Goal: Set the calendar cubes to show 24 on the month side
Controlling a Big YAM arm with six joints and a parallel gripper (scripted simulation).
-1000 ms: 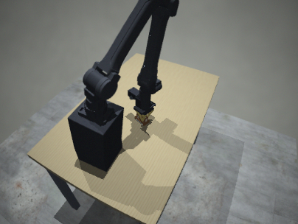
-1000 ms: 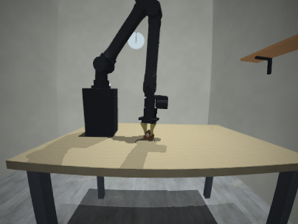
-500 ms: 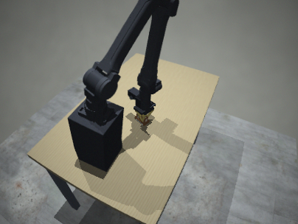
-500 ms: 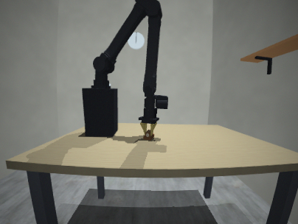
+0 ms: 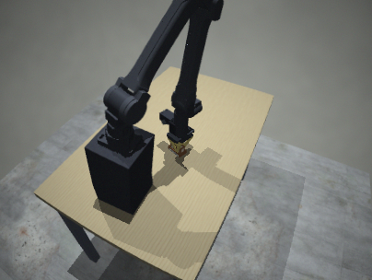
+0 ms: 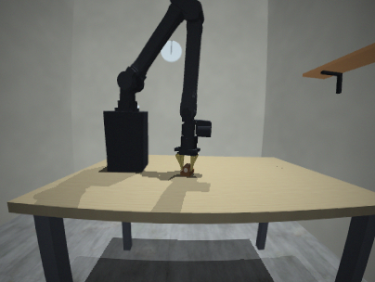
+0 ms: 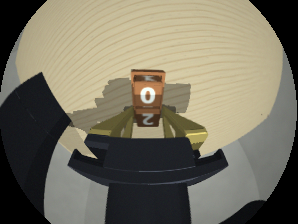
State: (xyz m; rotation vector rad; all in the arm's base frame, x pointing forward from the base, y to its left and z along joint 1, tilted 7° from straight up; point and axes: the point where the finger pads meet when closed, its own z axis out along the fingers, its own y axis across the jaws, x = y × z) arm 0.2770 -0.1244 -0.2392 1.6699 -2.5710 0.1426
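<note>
Now: the brown digit cube right at my hand. From my hand the other things lie so: brown tray (20 mm to the left, 20 mm below, 10 mm ahead).
</note>
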